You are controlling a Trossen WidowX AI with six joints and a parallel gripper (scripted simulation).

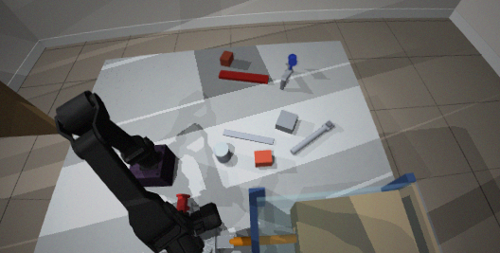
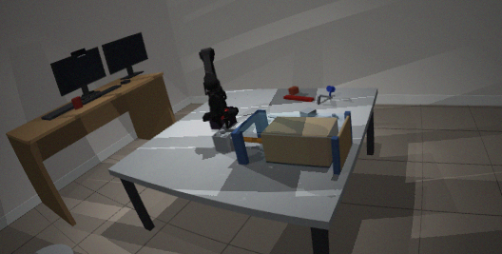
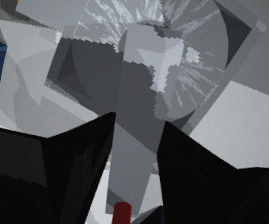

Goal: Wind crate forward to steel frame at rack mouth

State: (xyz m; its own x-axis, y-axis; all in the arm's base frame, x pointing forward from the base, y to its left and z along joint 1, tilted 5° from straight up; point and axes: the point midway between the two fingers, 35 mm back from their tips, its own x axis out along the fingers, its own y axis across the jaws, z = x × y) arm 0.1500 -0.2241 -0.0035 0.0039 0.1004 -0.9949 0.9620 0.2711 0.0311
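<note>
The red-knobbed handle lies 20 mm to the left of my gripper tip, 20 mm above it and 10 mm behind it. From my gripper tip the other things lie so: grey winch: 60 mm below, 50 mm to the right; red knob: 60 mm to the left, 50 mm above, 20 mm behind; blue steel frame: 170 mm ahead, 50 mm to the right, 20 mm above.
</note>
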